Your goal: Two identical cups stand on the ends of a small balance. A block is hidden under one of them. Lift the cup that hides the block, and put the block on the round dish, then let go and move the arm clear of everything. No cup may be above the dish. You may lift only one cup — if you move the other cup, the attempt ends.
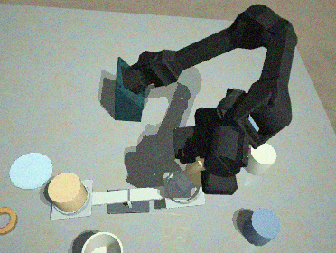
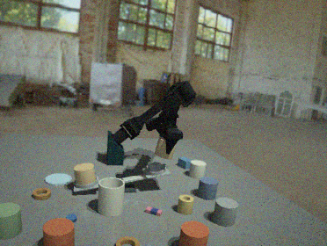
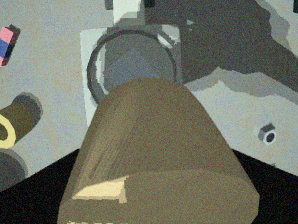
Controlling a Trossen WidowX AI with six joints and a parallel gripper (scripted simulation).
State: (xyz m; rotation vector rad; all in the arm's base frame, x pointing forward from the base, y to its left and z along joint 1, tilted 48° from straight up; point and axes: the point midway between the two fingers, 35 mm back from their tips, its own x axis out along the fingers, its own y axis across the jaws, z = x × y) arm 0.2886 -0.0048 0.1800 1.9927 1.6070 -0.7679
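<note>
My gripper tip is 11 cm past the round light-blue dish, 39 cm to the left of it and 15 cm above it. Round my gripper tip: dark nut: 19 cm behind, 9 cm to the left, 14 cm below; cream cylinder: 7 cm behind, 22 cm to the left, 11 cm below; blue cylinder: 11 cm ahead, 13 cm to the left, 11 cm below.
</note>
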